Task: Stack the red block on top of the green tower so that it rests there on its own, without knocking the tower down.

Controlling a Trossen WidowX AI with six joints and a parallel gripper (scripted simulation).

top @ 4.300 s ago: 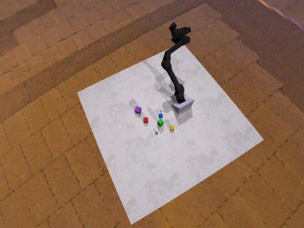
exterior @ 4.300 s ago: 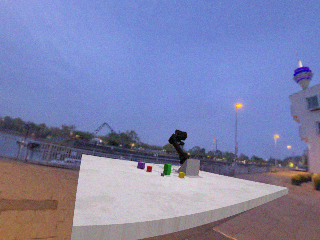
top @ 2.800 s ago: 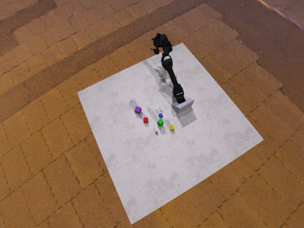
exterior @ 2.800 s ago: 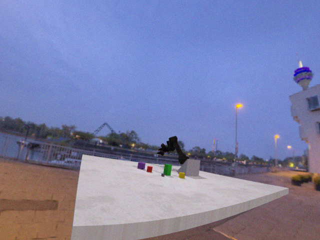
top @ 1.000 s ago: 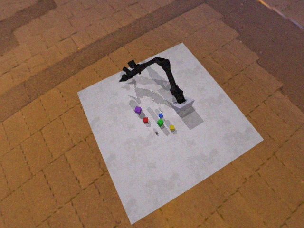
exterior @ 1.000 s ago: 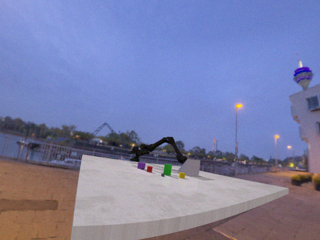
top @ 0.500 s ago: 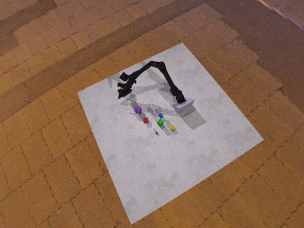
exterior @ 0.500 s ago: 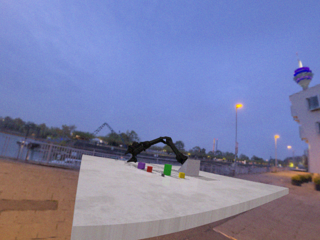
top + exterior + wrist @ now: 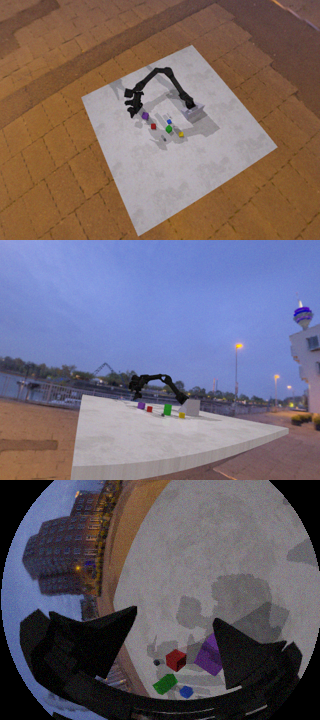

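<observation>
Right now my gripper tip is 13 cm to the right of the red block, 12 cm past it and 7 cm above it. The rest, counted from my gripper tip: tiny grey piece 28 cm to the left, 16 cm behind, 8 cm below; blue block 26 cm behind, 15 cm to the left, 8 cm below; purple block 9 cm behind, 7 cm below, 1 cm to the left.
</observation>
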